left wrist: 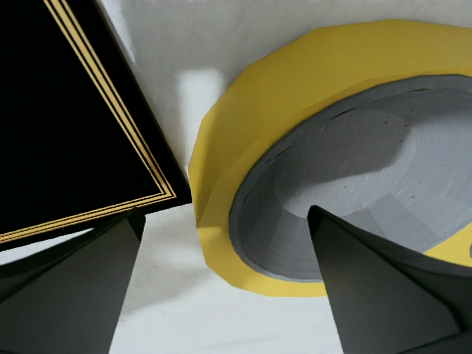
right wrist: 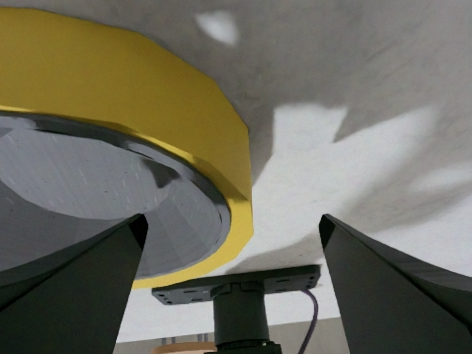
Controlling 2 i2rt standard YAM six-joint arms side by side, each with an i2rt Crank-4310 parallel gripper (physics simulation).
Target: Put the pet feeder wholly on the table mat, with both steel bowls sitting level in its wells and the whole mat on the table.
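Frame: origin at the left arm's base, x ahead, y left, z up, level; centimetres.
Seen in the pictures: left gripper, fingertip midpoint: (left wrist: 226, 210); right gripper, fingertip midpoint: (right wrist: 232, 218); right arm's base at its link origin: (right wrist: 236, 282).
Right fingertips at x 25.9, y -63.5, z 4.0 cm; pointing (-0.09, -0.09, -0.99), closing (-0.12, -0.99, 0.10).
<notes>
Pixels of each thing's middle, then the offset from my right fingertips to it. "spot": a spot on its surface instead. Level surfaces: height alone.
- yellow pet feeder at the middle of its body: (left wrist: 444, 197) dz -1.8, dx +2.2, dy +14.8 cm
- black table mat at a spot on its surface: (left wrist: 65, 130) spot: dz -3.5, dx +10.3, dy +35.6 cm
- pale table at its surface level: dz -4.1 cm
The yellow pet feeder (left wrist: 280, 90) (right wrist: 125, 75) shows in part in both views, with a grey steel bowl (left wrist: 345, 160) (right wrist: 75, 170) in each visible end. Both bowls appear seated in their wells. The black table mat (left wrist: 65, 130) with gold border lines lies at the left in the left wrist view, its corner close beside the feeder's end; whether they touch or overlap is hard to tell. My left gripper (left wrist: 226, 210) is open, its fingertips spread over the feeder's end. My right gripper (right wrist: 232, 218) is open, its fingertips spread across the feeder's other end.
The pale table (left wrist: 200, 320) (right wrist: 310, 185) lies around the feeder and carries shadows. A dark arm base (right wrist: 240, 310) with a purple cable (right wrist: 313, 320) stands at the bottom of the right wrist view, near the table's edge.
</notes>
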